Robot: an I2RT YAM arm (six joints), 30 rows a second.
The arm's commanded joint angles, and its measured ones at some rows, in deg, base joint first. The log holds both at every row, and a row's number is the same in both.
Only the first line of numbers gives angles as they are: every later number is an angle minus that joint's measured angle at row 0.
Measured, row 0:
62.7, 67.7, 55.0, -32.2, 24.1, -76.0
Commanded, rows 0 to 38:
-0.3, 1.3, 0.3, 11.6, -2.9, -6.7
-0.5, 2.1, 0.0, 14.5, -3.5, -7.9
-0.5, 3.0, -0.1, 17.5, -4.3, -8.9
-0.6, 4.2, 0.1, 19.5, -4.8, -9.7
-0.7, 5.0, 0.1, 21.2, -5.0, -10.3
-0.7, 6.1, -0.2, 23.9, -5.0, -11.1
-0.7, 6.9, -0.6, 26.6, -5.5, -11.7
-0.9, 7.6, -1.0, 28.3, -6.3, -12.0
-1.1, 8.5, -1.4, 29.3, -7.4, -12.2
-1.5, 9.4, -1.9, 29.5, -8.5, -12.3
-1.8, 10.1, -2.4, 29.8, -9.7, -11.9
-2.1, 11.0, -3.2, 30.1, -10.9, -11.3
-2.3, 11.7, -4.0, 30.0, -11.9, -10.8
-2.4, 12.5, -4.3, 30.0, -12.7, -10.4
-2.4, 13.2, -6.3, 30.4, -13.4, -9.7
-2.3, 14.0, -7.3, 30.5, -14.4, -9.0
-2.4, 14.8, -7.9, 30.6, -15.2, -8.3
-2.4, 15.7, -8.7, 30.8, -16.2, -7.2
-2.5, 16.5, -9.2, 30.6, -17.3, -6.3
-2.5, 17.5, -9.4, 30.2, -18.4, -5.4
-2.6, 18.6, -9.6, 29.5, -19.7, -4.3
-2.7, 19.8, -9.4, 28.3, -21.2, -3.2
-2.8, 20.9, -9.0, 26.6, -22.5, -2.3
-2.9, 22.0, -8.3, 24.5, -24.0, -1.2
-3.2, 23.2, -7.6, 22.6, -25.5, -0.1
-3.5, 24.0, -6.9, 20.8, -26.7, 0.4
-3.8, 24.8, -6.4, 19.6, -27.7, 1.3
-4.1, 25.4, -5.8, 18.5, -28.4, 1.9
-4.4, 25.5, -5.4, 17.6, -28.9, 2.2
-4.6, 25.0, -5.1, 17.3, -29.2, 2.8
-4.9, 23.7, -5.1, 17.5, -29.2, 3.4
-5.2, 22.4, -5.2, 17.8, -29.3, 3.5
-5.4, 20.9, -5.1, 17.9, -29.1, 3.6
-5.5, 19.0, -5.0, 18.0, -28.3, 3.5
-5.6, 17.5, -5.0, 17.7, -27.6, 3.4
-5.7, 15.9, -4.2, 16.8, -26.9, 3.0
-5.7, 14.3, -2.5, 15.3, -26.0, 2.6
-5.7, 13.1, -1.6, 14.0, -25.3, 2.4
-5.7, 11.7, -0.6, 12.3, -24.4, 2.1
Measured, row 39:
-5.3, 15.7, -3.9, 16.6, -25.1, 1.2
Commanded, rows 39 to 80:
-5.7, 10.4, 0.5, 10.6, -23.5, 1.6
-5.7, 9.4, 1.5, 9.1, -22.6, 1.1
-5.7, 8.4, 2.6, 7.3, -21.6, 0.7
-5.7, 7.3, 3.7, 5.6, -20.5, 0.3
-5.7, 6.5, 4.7, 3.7, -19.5, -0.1
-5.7, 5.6, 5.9, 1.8, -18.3, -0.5
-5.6, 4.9, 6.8, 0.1, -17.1, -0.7
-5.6, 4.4, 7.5, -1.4, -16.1, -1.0
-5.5, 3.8, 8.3, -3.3, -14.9, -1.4
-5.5, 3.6, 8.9, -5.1, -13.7, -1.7
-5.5, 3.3, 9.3, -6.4, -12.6, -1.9
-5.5, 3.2, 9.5, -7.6, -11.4, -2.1
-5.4, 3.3, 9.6, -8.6, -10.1, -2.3
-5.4, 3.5, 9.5, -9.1, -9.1, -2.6
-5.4, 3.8, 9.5, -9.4, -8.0, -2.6
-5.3, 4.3, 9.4, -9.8, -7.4, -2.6
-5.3, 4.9, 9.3, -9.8, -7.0, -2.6
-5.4, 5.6, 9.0, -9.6, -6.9, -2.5
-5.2, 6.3, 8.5, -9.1, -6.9, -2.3
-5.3, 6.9, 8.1, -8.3, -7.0, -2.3
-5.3, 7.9, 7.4, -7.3, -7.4, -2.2
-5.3, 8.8, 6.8, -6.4, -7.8, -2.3
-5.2, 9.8, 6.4, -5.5, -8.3, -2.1
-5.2, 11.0, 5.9, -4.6, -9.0, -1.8
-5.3, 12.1, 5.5, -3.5, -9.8, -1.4
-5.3, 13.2, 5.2, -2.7, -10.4, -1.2
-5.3, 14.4, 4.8, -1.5, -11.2, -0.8
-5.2, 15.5, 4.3, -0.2, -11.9, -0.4
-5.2, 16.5, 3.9, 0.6, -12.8, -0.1
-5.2, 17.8, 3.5, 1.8, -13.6, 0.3
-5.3, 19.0, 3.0, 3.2, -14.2, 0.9
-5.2, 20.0, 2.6, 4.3, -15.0, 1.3
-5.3, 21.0, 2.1, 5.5, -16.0, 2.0
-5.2, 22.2, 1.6, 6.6, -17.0, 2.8
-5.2, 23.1, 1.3, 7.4, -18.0, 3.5
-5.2, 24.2, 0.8, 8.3, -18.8, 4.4
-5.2, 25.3, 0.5, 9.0, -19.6, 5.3
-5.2, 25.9, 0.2, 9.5, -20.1, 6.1
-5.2, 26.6, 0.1, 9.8, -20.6, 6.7
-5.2, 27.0, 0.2, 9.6, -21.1, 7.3
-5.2, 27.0, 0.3, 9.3, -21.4, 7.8
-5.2, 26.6, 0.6, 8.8, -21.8, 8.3
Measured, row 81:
-5.1, 25.6, 1.8, 8.9, -18.9, 4.9
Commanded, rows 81 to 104:
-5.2, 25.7, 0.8, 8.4, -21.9, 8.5
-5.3, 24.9, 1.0, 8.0, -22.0, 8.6
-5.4, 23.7, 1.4, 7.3, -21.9, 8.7
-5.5, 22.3, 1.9, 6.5, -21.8, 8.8
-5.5, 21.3, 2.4, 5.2, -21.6, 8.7
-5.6, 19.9, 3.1, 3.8, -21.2, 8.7
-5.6, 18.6, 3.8, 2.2, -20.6, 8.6
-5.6, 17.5, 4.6, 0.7, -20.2, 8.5
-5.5, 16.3, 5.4, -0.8, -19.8, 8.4
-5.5, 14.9, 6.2, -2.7, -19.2, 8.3
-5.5, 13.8, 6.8, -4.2, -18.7, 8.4
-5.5, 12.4, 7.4, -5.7, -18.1, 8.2
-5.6, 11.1, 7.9, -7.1, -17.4, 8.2
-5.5, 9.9, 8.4, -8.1, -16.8, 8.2
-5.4, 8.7, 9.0, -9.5, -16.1, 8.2
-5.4, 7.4, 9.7, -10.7, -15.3, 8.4
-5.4, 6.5, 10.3, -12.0, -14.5, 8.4
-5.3, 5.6, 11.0, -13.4, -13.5, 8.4
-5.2, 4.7, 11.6, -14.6, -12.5, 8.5
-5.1, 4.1, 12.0, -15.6, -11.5, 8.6
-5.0, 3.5, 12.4, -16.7, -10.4, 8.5
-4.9, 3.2, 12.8, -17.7, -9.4, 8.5
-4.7, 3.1, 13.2, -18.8, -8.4, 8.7
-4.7, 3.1, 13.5, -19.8, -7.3, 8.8
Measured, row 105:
-5.1, 3.5, 12.5, -13.8, -11.2, 7.4
